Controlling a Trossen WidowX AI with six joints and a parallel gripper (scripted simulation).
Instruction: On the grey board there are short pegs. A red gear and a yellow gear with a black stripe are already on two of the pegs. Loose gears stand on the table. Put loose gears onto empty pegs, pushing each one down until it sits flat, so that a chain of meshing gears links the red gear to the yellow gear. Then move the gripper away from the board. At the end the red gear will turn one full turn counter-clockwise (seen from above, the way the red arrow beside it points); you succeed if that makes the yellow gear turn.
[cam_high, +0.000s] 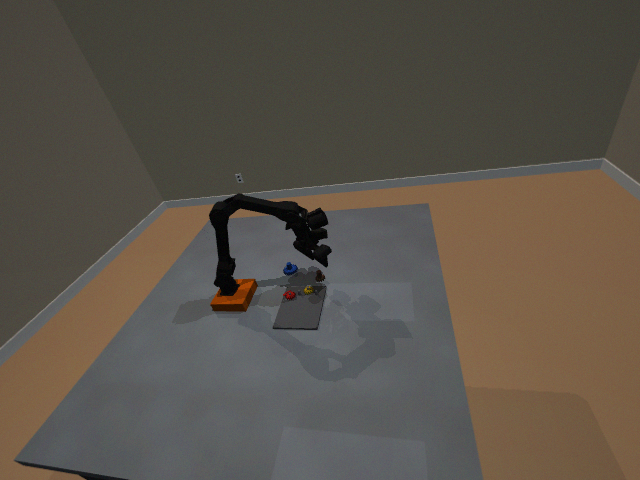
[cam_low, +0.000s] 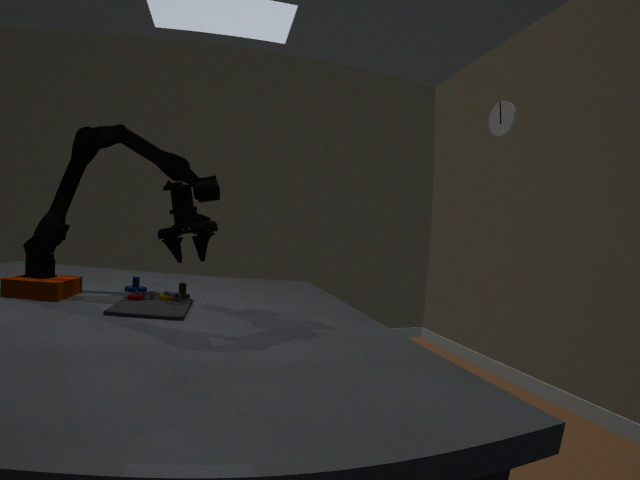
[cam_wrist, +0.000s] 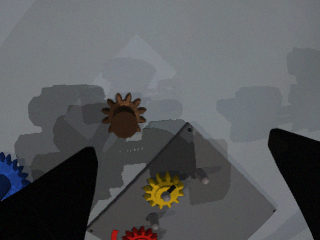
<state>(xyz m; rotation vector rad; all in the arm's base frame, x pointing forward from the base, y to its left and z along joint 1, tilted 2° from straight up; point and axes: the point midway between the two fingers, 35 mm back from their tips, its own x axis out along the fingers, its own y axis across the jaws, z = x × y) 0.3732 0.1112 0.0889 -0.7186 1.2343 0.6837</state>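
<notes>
The brown gear is 20 mm behind my gripper tip, 20 mm to the left of it and 90 mm below it. The rest, counted from my gripper tip: yellow gear 50 mm behind, 70 mm to the right, 90 mm below; then grey board 60 mm behind, 140 mm to the right, 90 mm below; then red gear 120 mm behind, 100 mm to the right, 90 mm below.
</notes>
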